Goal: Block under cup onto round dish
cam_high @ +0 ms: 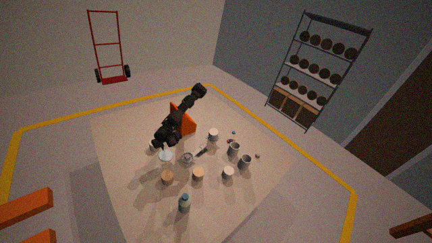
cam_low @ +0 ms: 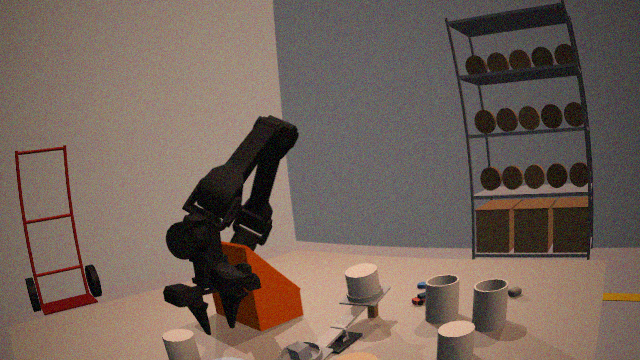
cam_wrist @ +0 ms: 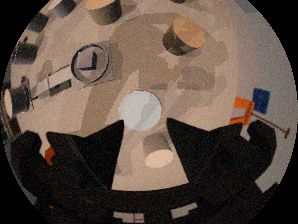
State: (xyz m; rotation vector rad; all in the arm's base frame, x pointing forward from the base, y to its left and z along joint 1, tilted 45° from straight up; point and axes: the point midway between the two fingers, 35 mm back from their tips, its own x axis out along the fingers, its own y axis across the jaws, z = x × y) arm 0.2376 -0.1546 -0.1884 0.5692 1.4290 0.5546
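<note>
Right now my gripper tip is 90 mm short of the small grey block, 100 mm to the right of it and 60 mm above it. Round my gripper tip: bottle: 350 mm ahead, 100 mm to the right, 10 mm above; round dish: 20 mm behind, 100 mm below; balance: 80 mm ahead, 230 mm to the left, 60 mm below.
</note>
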